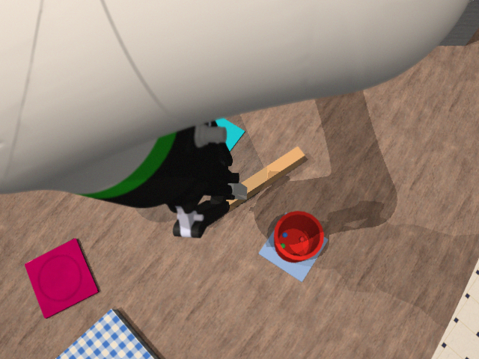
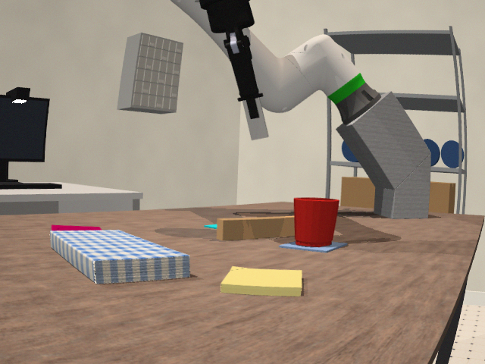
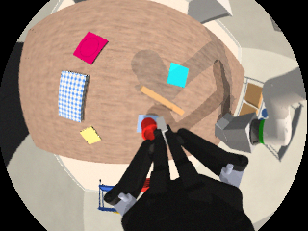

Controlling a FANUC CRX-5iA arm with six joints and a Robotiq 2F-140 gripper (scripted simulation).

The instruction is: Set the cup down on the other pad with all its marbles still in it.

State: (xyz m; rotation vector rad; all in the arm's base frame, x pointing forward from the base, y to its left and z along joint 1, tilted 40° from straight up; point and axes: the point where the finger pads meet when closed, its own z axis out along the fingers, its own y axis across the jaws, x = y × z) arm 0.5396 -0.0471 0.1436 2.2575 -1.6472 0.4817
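The red cup lies 10 mm behind my hand, 100 mm to the left of it and 170 mm below it. The rest, counted from my hand: orange rail 70 mm behind, 10 mm to the left, 190 mm below; blue marble 20 mm behind, 90 mm to the left, 180 mm below; blue-checked cloth stack 280 mm ahead, 70 mm to the right, 180 mm below.
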